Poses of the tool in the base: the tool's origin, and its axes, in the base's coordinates. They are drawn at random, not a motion.
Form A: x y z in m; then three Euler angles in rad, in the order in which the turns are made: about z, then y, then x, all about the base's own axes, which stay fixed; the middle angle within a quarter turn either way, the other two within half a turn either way.
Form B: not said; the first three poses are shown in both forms.
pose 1, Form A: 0.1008, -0.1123, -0.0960, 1.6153, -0.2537, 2.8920
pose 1, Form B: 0.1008, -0.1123, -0.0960, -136.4, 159.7, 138.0
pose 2, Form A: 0.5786, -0.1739, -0.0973, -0.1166, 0.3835, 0.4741
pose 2, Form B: 0.5786, -0.1739, -0.0973, -48.5, 34.4, 47.2
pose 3, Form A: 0.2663, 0.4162, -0.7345, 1.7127, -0.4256, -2.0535
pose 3, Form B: 0.2663, 0.4162, -0.7345, 117.1, 115.0, 20.3
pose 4, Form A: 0.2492, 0.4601, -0.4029, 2.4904, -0.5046, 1.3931
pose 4, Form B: 0.2492, 0.4601, -0.4029, -119.3, 81.1, -122.3
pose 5, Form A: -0.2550, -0.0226, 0.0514, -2.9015, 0.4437, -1.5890
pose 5, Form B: -0.2550, -0.0226, 0.0514, 64.6, 90.9, 103.3
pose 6, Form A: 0.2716, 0.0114, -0.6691, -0.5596, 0.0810, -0.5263
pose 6, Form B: 0.2716, 0.0114, -0.6691, 80.8, 30.5, -114.1
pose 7, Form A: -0.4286, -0.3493, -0.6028, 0.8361, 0.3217, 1.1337
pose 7, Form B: -0.4286, -0.3493, -0.6028, -69.8, 66.3, 129.5
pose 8, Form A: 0.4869, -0.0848, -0.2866, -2.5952, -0.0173, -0.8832
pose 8, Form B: 0.4869, -0.0848, -0.2866, 91.3, 50.6, 120.5
